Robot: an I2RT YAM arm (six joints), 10 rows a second.
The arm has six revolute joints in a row. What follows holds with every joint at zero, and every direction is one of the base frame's.
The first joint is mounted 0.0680 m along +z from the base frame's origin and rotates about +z.
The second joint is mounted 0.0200 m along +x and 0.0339 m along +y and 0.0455 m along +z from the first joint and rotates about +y.
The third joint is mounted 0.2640 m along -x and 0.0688 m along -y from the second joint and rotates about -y.
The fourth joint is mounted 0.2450 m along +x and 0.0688 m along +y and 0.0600 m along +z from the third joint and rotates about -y.
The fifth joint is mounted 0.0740 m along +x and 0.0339 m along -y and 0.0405 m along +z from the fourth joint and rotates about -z.
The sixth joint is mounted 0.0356 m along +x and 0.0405 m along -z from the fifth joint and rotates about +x.
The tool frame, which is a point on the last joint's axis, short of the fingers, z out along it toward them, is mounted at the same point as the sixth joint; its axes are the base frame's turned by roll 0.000, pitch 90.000 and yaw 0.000 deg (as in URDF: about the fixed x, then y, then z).
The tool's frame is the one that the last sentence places.
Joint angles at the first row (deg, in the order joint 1, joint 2, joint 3, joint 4, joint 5, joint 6):
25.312, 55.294, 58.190, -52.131, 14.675, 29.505
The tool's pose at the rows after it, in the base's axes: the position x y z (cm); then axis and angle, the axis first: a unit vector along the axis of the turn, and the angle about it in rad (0 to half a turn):
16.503, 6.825, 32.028, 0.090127, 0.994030, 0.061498, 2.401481
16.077, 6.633, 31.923, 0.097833, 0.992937, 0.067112, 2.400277
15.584, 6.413, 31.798, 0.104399, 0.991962, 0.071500, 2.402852
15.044, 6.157, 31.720, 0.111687, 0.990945, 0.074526, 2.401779
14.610, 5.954, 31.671, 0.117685, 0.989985, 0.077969, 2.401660
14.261, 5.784, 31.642, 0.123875, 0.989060, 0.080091, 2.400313
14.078, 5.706, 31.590, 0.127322, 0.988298, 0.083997, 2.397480
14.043, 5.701, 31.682, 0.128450, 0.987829, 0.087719, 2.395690
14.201, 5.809, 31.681, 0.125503, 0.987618, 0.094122, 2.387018
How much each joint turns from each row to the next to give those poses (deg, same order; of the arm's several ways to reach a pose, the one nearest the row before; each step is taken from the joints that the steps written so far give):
0.009, -0.915, -0.475, -0.297, -0.215, 0.760
-0.008, -1.193, -0.736, -0.217, -0.183, 0.920
-0.001, -1.274, -0.714, -0.561, -0.204, 0.838
0.007, -1.418, -0.662, -0.635, 0.043, 0.819
-0.009, -1.134, -0.474, -0.550, -0.076, 0.702
0.004, -0.916, -0.351, -0.458, 0.089, 0.673
-0.001, -0.605, -0.370, 0.071, -0.134, 0.412
-0.016, -0.114, 0.118, 0.040, -0.242, 0.176
0.015, 0.079, -0.220, 1.100, -0.431, -0.258

